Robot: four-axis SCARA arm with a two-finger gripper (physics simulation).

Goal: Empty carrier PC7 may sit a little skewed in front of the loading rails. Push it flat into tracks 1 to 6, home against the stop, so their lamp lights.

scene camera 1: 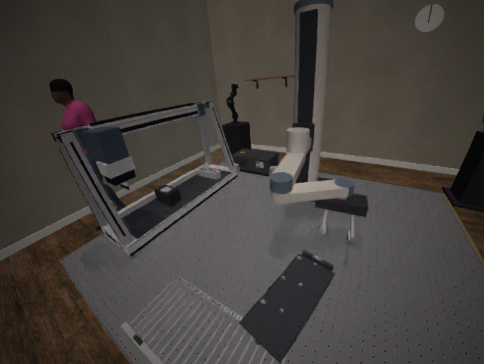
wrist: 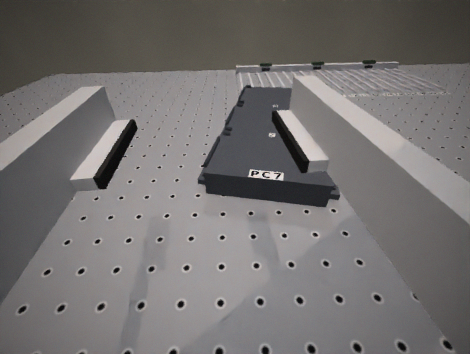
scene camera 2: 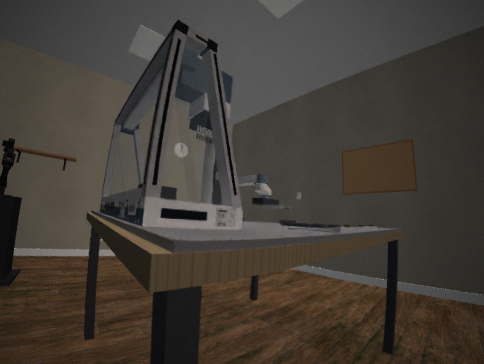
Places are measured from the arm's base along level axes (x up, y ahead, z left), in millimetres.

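Pixels of known places: gripper, fingertip midpoint: point(scene camera 1: 336, 235) point(wrist: 203, 103) point(scene camera 2: 286, 206).
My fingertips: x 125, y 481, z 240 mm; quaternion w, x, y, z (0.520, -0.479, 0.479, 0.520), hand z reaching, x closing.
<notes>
Ahead of a thing's pixels: the offset from my fingertips to its top centre. "spot": to the spot under its first point.
Carrier PC7 @(dz -75, dx -82, dy +202 mm) point(scene camera 1: 292, 295) point(wrist: 250, 150), a long flat dark plate with a white label on its near end, lies on the perforated board. Its far end is at the front edge of the loading rails @(spot: dz -384, dx -112, dy +390 mm) point(scene camera 1: 175, 300); whether it is inside the tracks cannot be told. In the wrist view its near end face looks slightly slanted. The white stop bar @(spot: dz -323, dx -96, dy +523 mm) point(scene camera 1: 150, 352) point(wrist: 340, 65) is beyond the rails; no lit lamp can be made out. My gripper point(scene camera 1: 337, 234) point(wrist: 203, 103) is shut with a gap between its fingers and nothing held. It hangs above the board, behind the carrier's labelled end.
A white gantry frame point(scene camera 1: 131, 246) point(scene camera 2: 150, 210) with a blue and white head @(spot: dz -705, dx +328, dy +280 mm) point(scene camera 1: 106, 145) stands at the left of scene view 1, a small dark box @(spot: dz -757, dx +3, dy +81 mm) point(scene camera 1: 168, 195) inside it. The arm's column point(scene camera 1: 322, 85) rises at the back. A dark case @(spot: dz -579, dx -9, dy -516 mm) point(scene camera 1: 256, 160) lies behind. A person point(scene camera 1: 79, 116) stands beyond the gantry.
</notes>
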